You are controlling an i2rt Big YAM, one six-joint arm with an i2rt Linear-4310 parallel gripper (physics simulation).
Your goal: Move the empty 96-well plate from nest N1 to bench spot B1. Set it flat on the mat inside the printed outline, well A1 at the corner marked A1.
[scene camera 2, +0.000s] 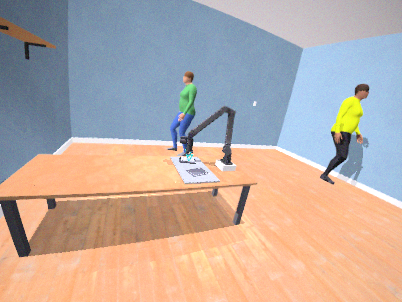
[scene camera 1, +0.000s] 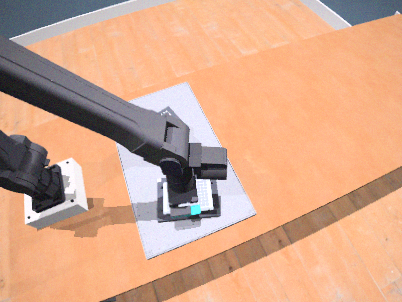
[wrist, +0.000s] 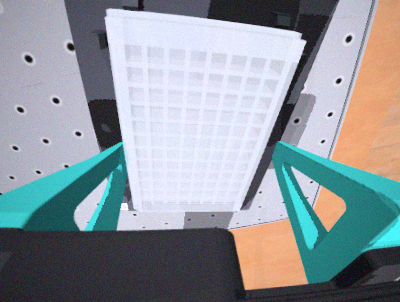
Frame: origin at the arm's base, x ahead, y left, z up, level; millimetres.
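Seen in the pictures: gripper, between the fingertips: (scene camera 2: pixel 188 159) (scene camera 1: pixel 185 197) (wrist: pixel 202 150); arm's base, origin of its link: (scene camera 2: pixel 226 162) (scene camera 1: pixel 48 188).
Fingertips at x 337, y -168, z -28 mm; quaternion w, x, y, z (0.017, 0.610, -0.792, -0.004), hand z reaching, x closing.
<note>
Offsets run from my fingertips to a thing's top centre. "*": to the spot under its first point. Level surfaces: height alone.
The white 96-well plate {8 mm ahead, 3 mm left, 8 mm up} (scene camera 1: pixel 204 194) (wrist: pixel 195 120) sits in the dark nest {8 mm ahead, 4 mm left, 4 mm up} (scene camera 1: pixel 162 216) (wrist: pixel 90 60) on the grey perforated mat {18 mm down} (scene camera 1: pixel 235 200) (scene camera 2: pixel 206 178). My gripper (scene camera 2: pixel 190 157) (wrist: pixel 202 150) is open, pointing down over the plate. In the wrist view its teal fingertips are at the plate's two long sides, the left one close to the edge and the right one with a visible gap. Nothing is held. The dark printed outline {* 0 mm ahead, 243 mm left, 16 mm down} (scene camera 2: pixel 197 171) lies flat on the mat; in scene camera 1 the arm hides most of it. The well A1 mark is too small to read.
The arm's white base block (scene camera 1: pixel 77 192) (scene camera 2: pixel 226 166) stands beside the mat on the wooden table {31 mm down} (scene camera 1: pixel 300 125) (scene camera 2: pixel 100 175). The upper arm reaches across above the mat. A person in green (scene camera 2: pixel 187 100) and a person in yellow (scene camera 2: pixel 348 114) are beyond the table.
</note>
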